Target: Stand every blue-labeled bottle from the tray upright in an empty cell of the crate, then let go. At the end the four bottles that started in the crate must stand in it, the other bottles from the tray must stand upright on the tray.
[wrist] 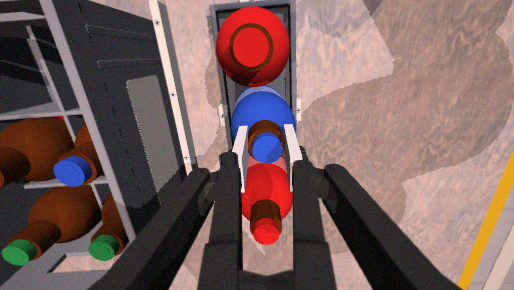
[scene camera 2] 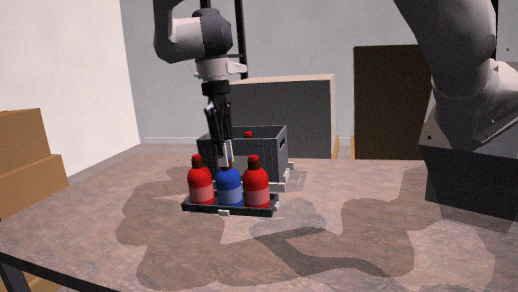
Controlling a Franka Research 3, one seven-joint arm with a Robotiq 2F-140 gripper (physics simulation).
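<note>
The blue-labeled bottle (scene camera 2: pixel 229 186) (wrist: pixel 262 107) stands upright in the tray (scene camera 2: pixel 250 212) (wrist: pixel 293 25), between a red bottle (scene camera 2: pixel 201 185) at its left and another red bottle (scene camera 2: pixel 256 186) at its right in the scene view. These red bottles also show in the wrist view, one at the top (wrist: pixel 251 47) and one lower down (wrist: pixel 266 192). My gripper (scene camera 2: pixel 226 158) (wrist: pixel 266 138) is shut on the blue bottle's neck, just below its cap. The crate (scene camera 2: pixel 250 157) (wrist: pixel 112 60) stands behind the tray. Its cells are partly hidden.
In the crate, a red cap (scene camera 2: pixel 248 134) shows in the scene view; a blue cap (wrist: pixel 72 171) and two green caps (wrist: pixel 20 252) (wrist: pixel 104 247) show on brown bottles in the wrist view. A large grey box (scene camera 2: pixel 285 115) stands behind the table. Brown boxes (scene camera 2: pixel 30 185) are at the left.
</note>
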